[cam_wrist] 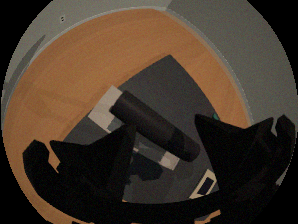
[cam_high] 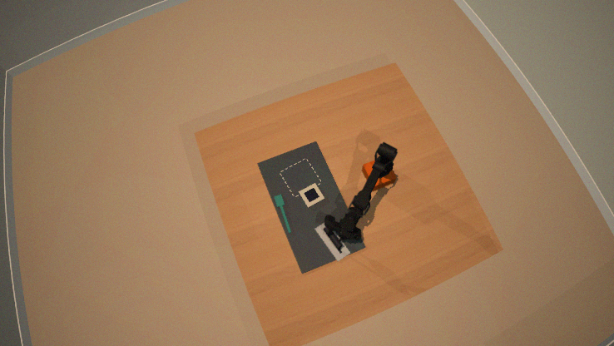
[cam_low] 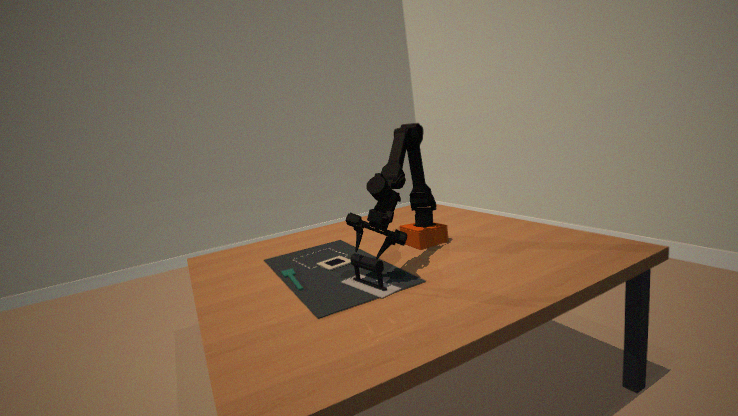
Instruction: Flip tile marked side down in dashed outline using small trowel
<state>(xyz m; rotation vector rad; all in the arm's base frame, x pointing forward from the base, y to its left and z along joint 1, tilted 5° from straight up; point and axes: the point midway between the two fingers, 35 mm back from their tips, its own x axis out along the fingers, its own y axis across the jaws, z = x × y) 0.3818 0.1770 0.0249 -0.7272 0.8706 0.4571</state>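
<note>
My gripper tip is 3 cm to the left of the grey trowel and 6 cm above it. Round my gripper tip: tile 4 cm behind, 27 cm to the right, 9 cm below; dark mat 24 cm to the right, 12 cm below.
</note>
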